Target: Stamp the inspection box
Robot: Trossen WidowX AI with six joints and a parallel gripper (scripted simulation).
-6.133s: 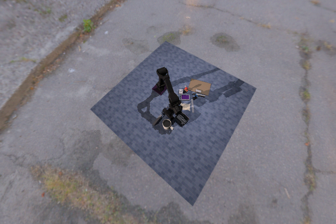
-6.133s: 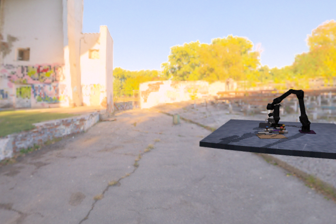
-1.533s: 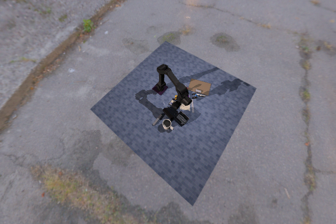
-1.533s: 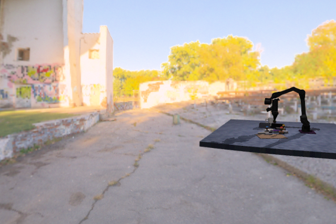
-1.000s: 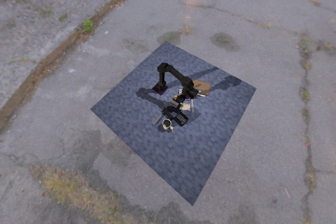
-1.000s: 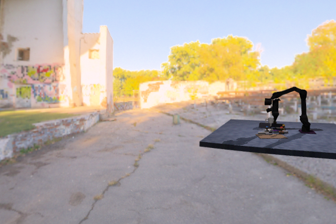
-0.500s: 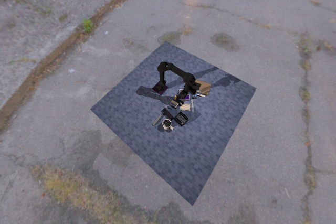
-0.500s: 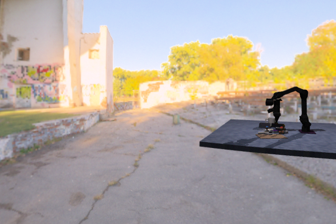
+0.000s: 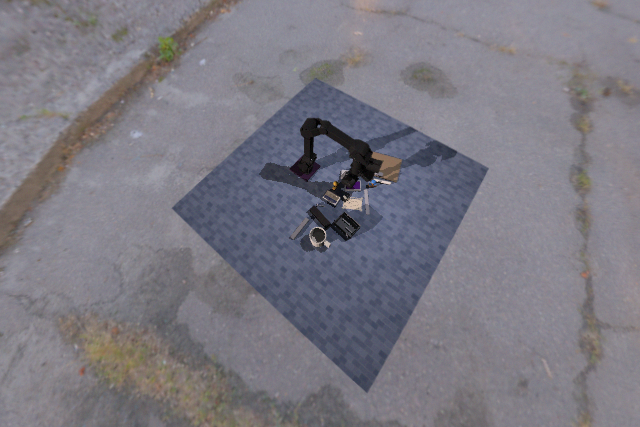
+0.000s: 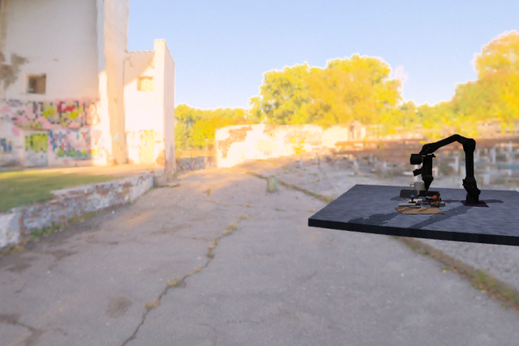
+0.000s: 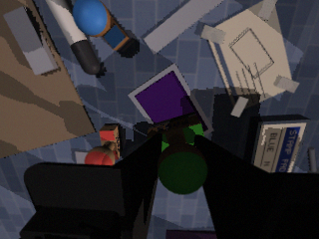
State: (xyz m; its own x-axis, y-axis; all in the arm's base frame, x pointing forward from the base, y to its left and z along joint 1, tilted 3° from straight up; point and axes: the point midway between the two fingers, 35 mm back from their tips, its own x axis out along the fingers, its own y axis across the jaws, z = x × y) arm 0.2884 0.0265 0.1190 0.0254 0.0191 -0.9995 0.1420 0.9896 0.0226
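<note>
Now: the ink pad 8 cm below my gripper tip. Also, from my gripper tip: grey strip 11 cm ahead, 8 cm below, 5 cm to the right; cream card 9 cm to the right, 9 cm below, 4 cm ahead; red-knobbed stamp 8 cm to the left, 6 cm below, 3 cm behind.
</note>
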